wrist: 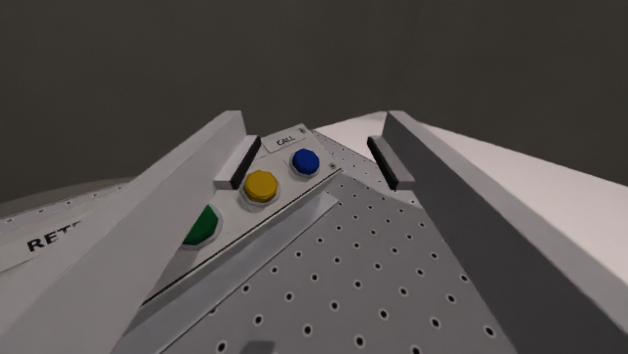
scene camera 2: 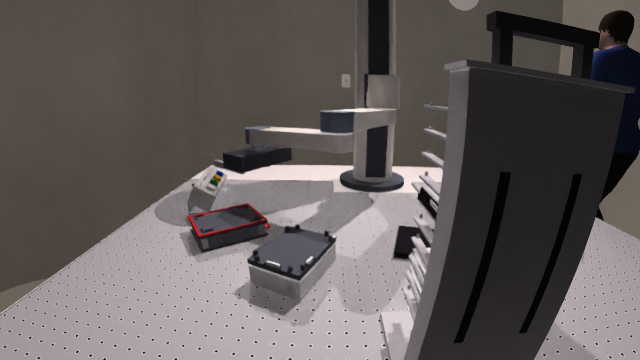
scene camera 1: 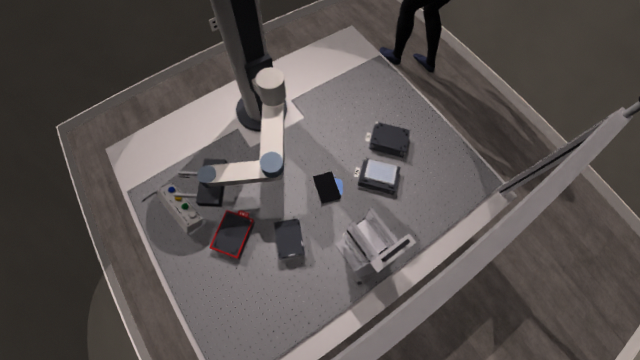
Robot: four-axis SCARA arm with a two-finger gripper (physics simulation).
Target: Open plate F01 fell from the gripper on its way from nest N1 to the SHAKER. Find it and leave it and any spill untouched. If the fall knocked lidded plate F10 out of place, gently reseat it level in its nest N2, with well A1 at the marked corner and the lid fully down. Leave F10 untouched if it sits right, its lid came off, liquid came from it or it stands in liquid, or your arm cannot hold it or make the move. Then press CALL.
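Frame: origin at the arm's base, x ahead, y right, z down, level; metres.
Seen in the pictures: gripper, fingertip midpoint: (wrist: 314,127) (scene camera 1: 176,184); arm's base, origin of the base link: (scene camera 2: 371,181).
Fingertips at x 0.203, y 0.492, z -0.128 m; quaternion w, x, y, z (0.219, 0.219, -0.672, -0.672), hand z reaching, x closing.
Offsets run from my fingertips to a thing's top centre. "pt": to the spot under its first point. Level surfaces: height alone.
The button panel @(dx +0.060, dy +0.046, dz +0.031 m) (scene camera 1: 181,210) (scene camera 2: 202,187) (wrist: 237,220) has a blue button @(dx -0.018, dy +0.039, dz +0.040 m) (scene camera 1: 171,189) (scene camera 2: 219,174) (wrist: 305,161) beside the CALL label. My gripper (scene camera 1: 178,184) (wrist: 314,127) is shut, holding nothing; its spaced fingertips frame the blue button in the wrist view, above the panel's blue end. A plate with a pale lid @(dx +0.399, dy -0.740, dz +0.053 m) (scene camera 1: 381,172), apparently F10, lies in the black nest @(pt dx +0.447, dy -0.701, dz +0.110 m) (scene camera 1: 378,189); its exact seating is too small to judge. A flat black rectangle @(pt dx +0.322, dy -0.517, dz +0.103 m) (scene camera 1: 327,188) (scene camera 2: 406,241), possibly F01, lies on the deck with a blue patch @(dz +0.113 m) (scene camera 1: 339,186) beside it.
Another black nest @(dx +0.288, dy -0.890, dz +0.052 m) (scene camera 1: 390,138) stands behind the plate's nest. A red-rimmed holder @(dx +0.275, dy -0.087, dz +0.071 m) (scene camera 1: 231,234) (scene camera 2: 227,221) and a dark-topped device @(pt dx +0.424, dy -0.264, dz +0.060 m) (scene camera 1: 289,239) (scene camera 2: 292,252) stand near the panel. A tall rack (scene camera 1: 398,251) (scene camera 2: 535,150) stands at the front. A person (scene camera 1: 425,30) (scene camera 2: 615,100) stands beyond the table.
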